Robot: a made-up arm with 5 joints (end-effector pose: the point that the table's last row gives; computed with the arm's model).
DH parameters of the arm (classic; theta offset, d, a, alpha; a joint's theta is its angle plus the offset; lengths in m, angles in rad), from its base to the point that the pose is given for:
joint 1: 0 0.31 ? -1.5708
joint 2: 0 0.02 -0.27 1.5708
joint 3: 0 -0.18 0.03 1.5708
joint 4: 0 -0.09 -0.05 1.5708
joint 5: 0.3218 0 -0.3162 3.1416
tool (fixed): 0.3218 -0.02 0 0
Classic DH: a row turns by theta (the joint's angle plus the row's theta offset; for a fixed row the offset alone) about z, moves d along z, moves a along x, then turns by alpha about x.
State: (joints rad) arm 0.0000 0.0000 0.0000 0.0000 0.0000
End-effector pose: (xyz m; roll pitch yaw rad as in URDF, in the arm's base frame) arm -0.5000 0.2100 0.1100 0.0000 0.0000 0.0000
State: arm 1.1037 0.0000 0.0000 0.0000 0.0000
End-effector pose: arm -0.4126 -0.3518 0.1100 0.0000 0.0000 1.1037
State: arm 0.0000 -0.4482 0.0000 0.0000 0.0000
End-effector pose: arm -0.3550 0.2100 -0.1259 0.0000 -0.4482 0.0000
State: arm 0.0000 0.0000 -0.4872 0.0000 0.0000
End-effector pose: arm -0.3738 0.3377 0.1100 0.0000 0.0000 -0.4872
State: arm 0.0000 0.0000 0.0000 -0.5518 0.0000
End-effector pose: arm -0.4585 0.2100 0.2964 0.0000 0.5518 0.0000
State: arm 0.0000 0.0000 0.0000 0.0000 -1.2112
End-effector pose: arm -0.3992 -0.1356 0.1100 0.0000 0.0000 1.2112
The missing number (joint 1, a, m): 0.09
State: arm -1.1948 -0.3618 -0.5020 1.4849 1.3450
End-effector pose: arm 0.3749 0.0078 0.1100 1.8020 -0.0486 2.9912
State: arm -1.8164 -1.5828 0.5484 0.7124 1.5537
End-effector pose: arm 0.3191 -0.3488 -0.0964 2.3043 -0.5611 2.8753
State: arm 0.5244 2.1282 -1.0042 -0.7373 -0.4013
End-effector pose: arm 0.1414 0.3925 0.5814 -2.3793 0.2659 -2.2289
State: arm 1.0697 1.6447 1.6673 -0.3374 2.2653
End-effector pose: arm -0.2639 -0.0153 0.8760 -1.6399 0.9906 -0.2229
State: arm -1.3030 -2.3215 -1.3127 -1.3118 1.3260
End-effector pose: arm 0.1479 -0.0874 0.5092 1.5641 0.5404 -1.6700
